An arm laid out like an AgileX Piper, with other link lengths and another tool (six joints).
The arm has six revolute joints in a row. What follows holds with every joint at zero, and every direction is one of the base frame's.
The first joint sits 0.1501 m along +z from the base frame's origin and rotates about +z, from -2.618 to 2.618 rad.
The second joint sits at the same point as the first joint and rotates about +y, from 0 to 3.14 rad.
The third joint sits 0.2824 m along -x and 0.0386 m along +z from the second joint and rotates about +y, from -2.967 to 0 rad.
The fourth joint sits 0.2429 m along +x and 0.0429 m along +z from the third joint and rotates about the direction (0.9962, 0, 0.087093), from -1.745 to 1.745 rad.
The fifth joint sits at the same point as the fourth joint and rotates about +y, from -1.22 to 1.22 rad.
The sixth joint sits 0.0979 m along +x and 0.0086 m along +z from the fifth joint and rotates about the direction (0.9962, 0, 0.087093), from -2.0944 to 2.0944 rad.
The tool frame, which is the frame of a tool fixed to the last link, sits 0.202 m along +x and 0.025 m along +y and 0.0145 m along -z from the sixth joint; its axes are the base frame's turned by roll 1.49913, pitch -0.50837 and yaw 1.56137 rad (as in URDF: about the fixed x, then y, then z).
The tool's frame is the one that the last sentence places.
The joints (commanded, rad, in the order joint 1, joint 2, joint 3, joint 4, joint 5, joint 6), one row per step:
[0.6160 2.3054 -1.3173 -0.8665 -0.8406 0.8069]
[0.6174 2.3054 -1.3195 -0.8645 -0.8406 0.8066]
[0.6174 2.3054 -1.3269 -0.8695 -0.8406 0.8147]
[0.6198 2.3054 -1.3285 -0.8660 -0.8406 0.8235]
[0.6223 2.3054 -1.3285 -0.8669 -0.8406 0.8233]
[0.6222 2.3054 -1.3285 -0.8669 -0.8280 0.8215]
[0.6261 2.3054 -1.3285 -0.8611 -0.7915 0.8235]
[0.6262 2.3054 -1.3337 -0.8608 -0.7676 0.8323]
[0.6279 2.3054 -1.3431 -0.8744 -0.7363 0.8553]
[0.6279 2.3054 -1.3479 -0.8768 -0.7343 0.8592]
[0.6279 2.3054 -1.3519 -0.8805 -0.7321 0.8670]
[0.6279 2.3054 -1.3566 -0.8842 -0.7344 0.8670]
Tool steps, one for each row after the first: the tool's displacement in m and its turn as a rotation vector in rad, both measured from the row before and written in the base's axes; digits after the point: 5 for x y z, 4 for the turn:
[0.00016 0.00086 0.00107 0.0022 -0.0014 -0.0001]
[0.00051 0.00127 0.00250 0.0043 -0.0004 0.0021]
[-0.00039 0.00127 0.00133 0.0055 0.0081 -0.0022]
[-0.00144 0.00094 -0.00012 -0.0005 -0.0005 0.0032]
[0.00159 -0.00139 -0.00324 -0.0114 0.0006 -0.0058]
[0.00329 -0.00256 -0.00841 -0.0277 0.0106 -0.0186]
[0.00372 -0.00181 -0.00361 -0.0143 0.0082 -0.0139]
[0.00212 -0.00130 -0.00485 -0.0203 0.0135 -0.0095]
[0.00086 0.00061 0.00124 0.0012 -0.0010 -0.0003]
[0.00042 0.00051 0.00086 0.0013 0.0027 -0.0005]
[0.00018 0.00105 0.00197 0.0028 -0.0056 0.0040]

